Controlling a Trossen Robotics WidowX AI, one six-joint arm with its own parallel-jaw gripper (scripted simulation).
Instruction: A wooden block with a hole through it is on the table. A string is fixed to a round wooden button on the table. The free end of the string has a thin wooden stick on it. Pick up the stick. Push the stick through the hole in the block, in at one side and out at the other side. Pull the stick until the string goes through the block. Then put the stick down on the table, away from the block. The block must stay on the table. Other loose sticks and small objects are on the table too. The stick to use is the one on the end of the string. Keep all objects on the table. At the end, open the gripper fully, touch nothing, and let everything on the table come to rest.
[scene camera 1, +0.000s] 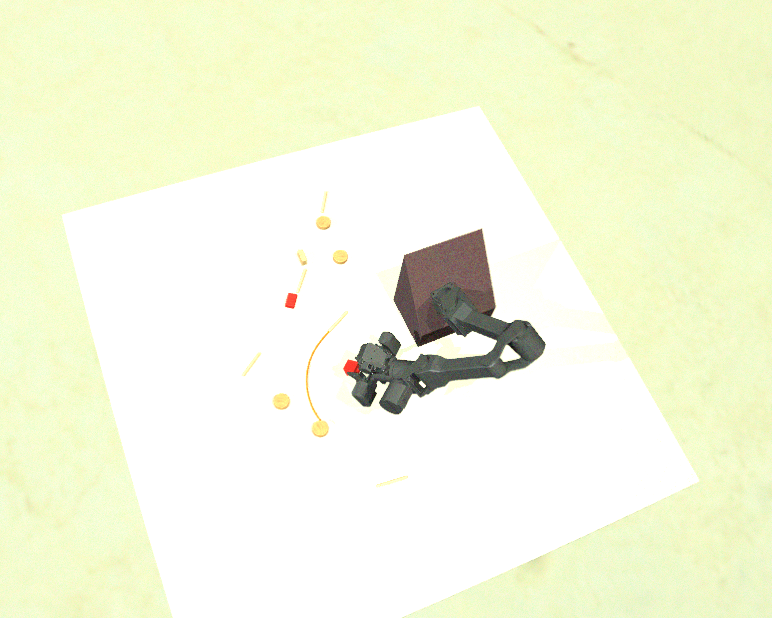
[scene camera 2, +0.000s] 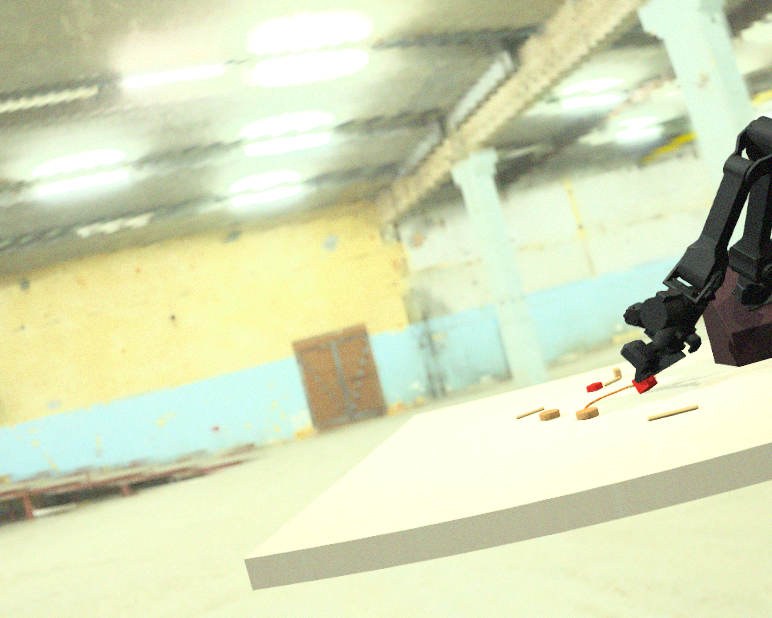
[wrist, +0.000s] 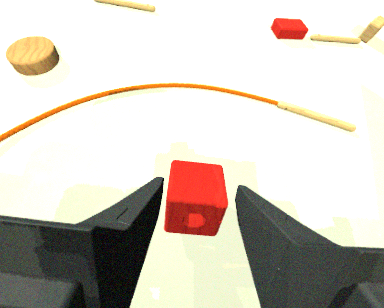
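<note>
A red block (wrist: 196, 202) and a loose button (wrist: 35, 55) are visible. The gripper (scene camera 2: 643, 378) (scene camera 1: 351, 366) (wrist: 200, 188) is visible in scene camera 2, scene camera 1 and the wrist view.
</note>
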